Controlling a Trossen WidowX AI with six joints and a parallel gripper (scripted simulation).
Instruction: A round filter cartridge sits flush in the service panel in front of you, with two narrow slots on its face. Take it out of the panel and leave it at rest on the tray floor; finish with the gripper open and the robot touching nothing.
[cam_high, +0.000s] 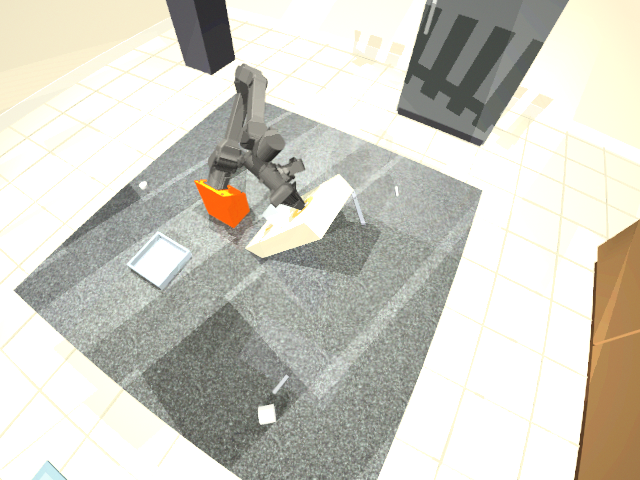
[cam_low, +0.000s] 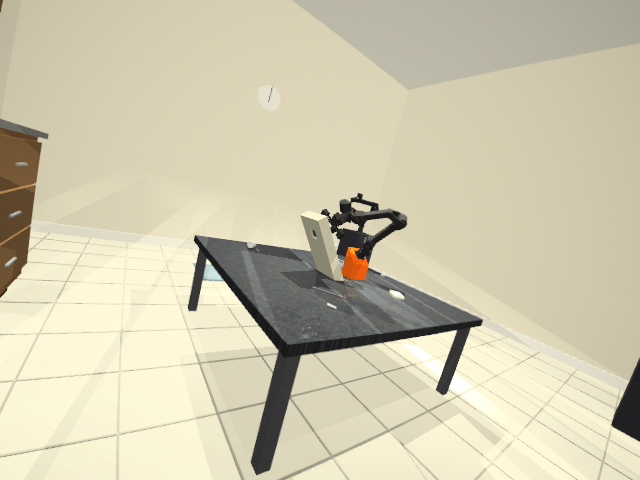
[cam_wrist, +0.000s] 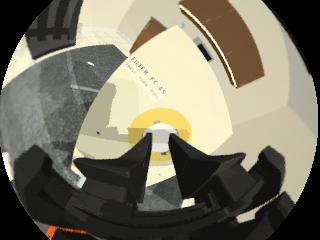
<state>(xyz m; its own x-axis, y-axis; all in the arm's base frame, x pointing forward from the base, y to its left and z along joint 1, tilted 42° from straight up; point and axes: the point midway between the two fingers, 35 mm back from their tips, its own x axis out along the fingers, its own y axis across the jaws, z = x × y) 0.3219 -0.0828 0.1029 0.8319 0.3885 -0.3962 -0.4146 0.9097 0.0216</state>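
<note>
The white round filter cartridge lies 10 mm below my gripper tip and 10 mm ahead of it. Round my gripper tip: short rod (400 mm to the right, 250 mm below, 160 mm ahead); then cream service panel (80 mm below, 40 mm behind); then peg (430 mm to the left, 250 mm below, 170 mm ahead).
</note>
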